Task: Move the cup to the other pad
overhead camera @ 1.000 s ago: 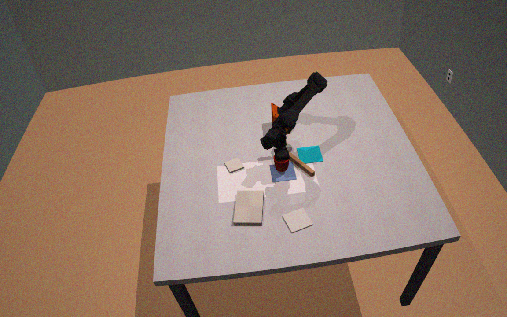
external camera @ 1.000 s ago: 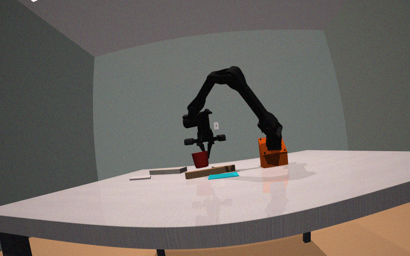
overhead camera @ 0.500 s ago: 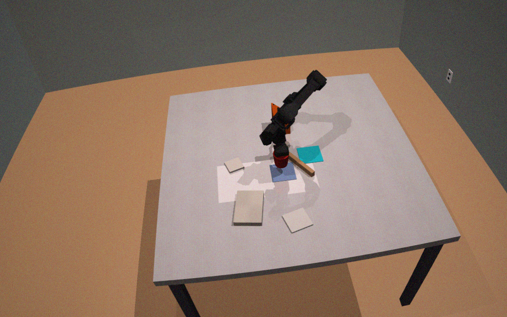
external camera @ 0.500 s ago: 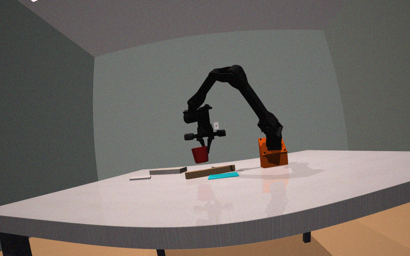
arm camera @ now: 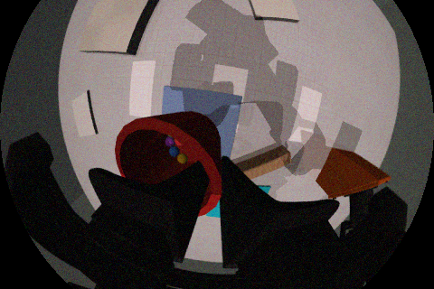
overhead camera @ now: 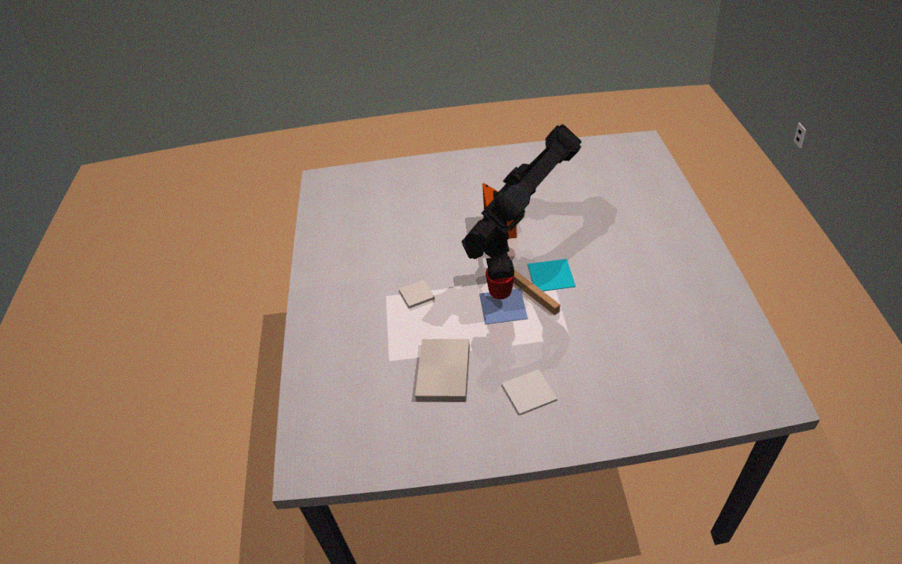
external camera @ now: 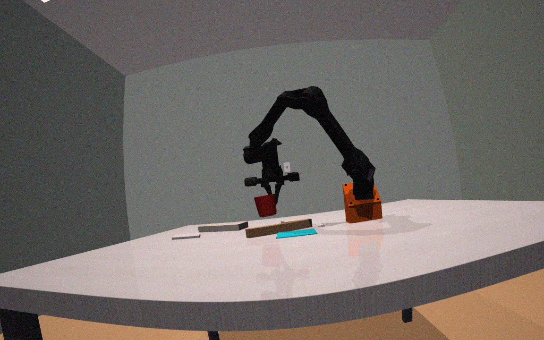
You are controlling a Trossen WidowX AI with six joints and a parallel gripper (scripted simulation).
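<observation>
My gripper tip is 80 mm past the cyan pad, 150 mm to the right of it and 100 mm above it. The rest, counted from my gripper tip: red cup: 30 mm ahead; then thick grey slab: 250 mm ahead, 140 mm to the right, 80 mm below; then wooden bar: 30 mm behind, 80 mm to the left, 90 mm below.
</observation>
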